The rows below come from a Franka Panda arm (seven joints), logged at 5 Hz.
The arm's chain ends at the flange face. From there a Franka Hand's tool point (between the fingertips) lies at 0.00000 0.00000 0.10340 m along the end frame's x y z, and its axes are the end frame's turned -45 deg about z.
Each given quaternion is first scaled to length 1.
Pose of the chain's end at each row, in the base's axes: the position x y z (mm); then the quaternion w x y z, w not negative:
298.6 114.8 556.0 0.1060 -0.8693 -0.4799 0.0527
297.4 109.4 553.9 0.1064 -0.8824 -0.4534 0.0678
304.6 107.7 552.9 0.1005 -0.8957 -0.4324 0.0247
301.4 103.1 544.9 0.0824 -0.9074 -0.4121 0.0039
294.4 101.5 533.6 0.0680 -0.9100 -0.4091 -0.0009
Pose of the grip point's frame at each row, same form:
278.6 128.6 455.5 0.1181 -0.6195 -0.7760 0.0081
275.1 122.5 453.8 0.1242 -0.6417 -0.7565 0.0219
291.0 124.1 451.7 0.1023 -0.6621 -0.7423 -0.0156
293.6 118.2 442.9 0.0776 -0.6806 -0.7280 -0.0279
288.8 114.4 431.2 0.0625 -0.6841 -0.7262 -0.0269

